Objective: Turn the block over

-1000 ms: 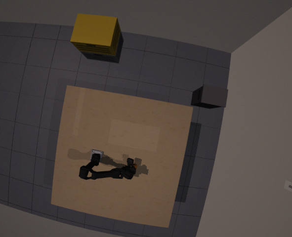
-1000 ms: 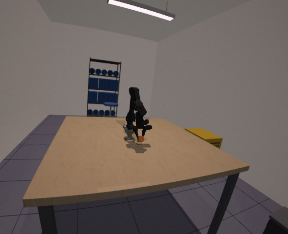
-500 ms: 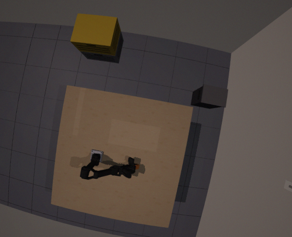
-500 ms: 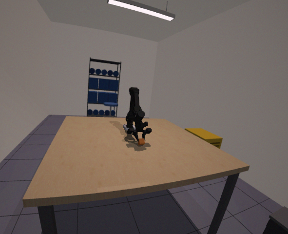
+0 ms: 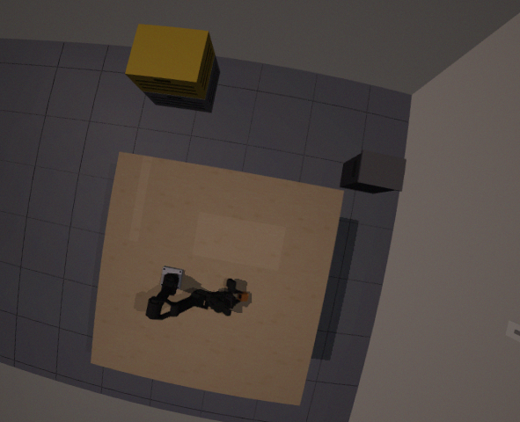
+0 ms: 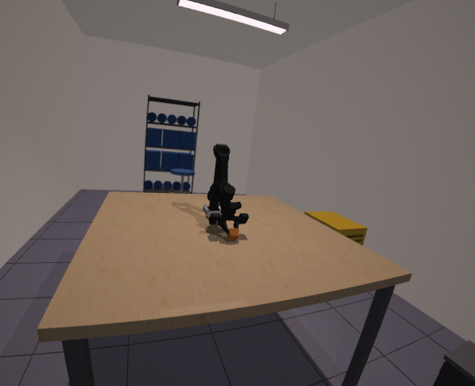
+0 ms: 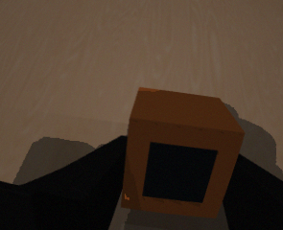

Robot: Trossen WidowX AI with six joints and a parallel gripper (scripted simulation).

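Right now the block is 10 mm behind my gripper tip.
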